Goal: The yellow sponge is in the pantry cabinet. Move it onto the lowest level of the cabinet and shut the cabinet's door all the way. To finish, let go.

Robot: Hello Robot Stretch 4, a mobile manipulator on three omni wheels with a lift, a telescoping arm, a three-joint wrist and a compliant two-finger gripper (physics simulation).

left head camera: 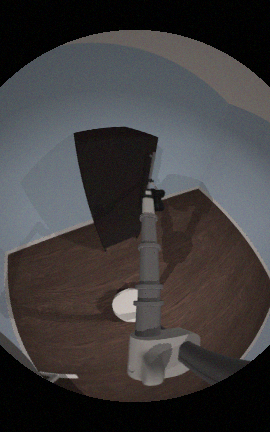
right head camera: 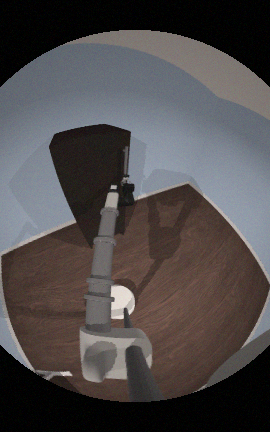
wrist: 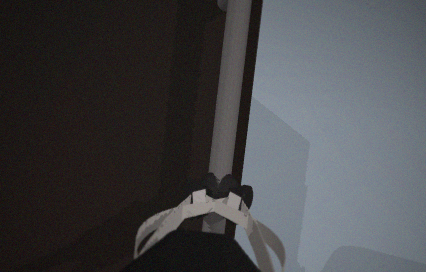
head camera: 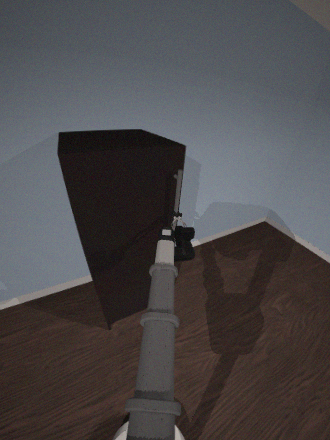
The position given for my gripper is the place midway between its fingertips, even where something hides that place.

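Observation:
I can see my gripper [wrist: 218, 189]. There is also a pantry cabinet, which the head camera shows me at [head camera: 122, 185] and which I find in the wrist view too, at [wrist: 113, 113].

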